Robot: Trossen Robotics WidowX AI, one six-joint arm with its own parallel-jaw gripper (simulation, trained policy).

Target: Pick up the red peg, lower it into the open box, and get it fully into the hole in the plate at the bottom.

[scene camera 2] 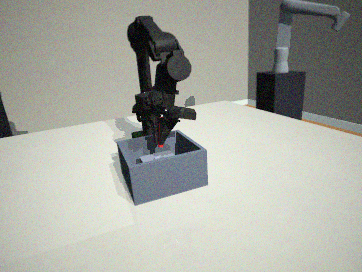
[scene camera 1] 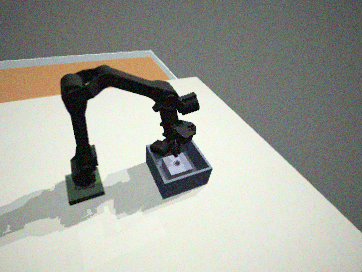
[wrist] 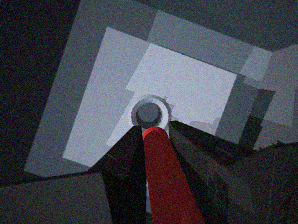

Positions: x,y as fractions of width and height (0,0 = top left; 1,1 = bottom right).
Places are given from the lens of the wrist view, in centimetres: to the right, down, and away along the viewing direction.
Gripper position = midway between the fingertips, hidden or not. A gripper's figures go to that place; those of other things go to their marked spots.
gripper (wrist: 0.52,0.59): 0, 1, 11
blue-grey box (wrist: 0.18,0.24): -7, -4, 18
pale plate (wrist: 0.43,0.32): -1, -3, 15
The marked spots on the pale plate and the blue-grey box are 7 cm apart.
